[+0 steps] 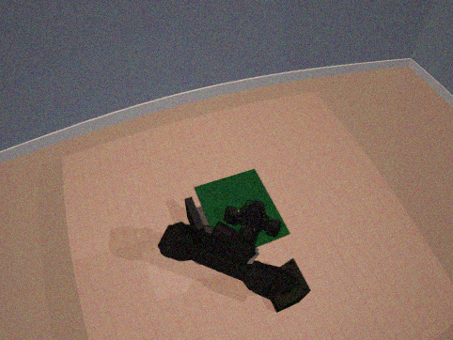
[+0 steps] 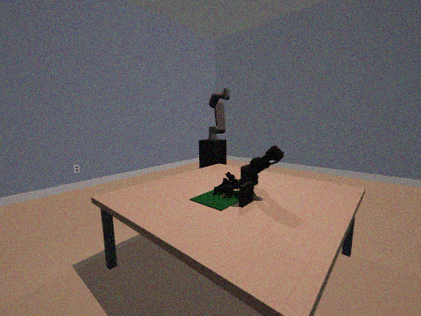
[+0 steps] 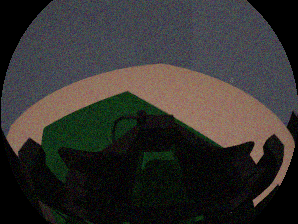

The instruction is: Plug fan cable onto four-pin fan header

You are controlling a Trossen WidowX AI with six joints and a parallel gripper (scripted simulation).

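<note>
Now: gripper tip 10 mm above the black plug. From my gripper tip the other things lie so: dark fan: 220 mm to the left, 20 mm above, 10 mm ahead; green circuit board: 60 mm to the left, 50 mm below, 20 mm ahead; pale fan header: 70 mm to the left, 30 mm below, 10 mm ahead.
</note>
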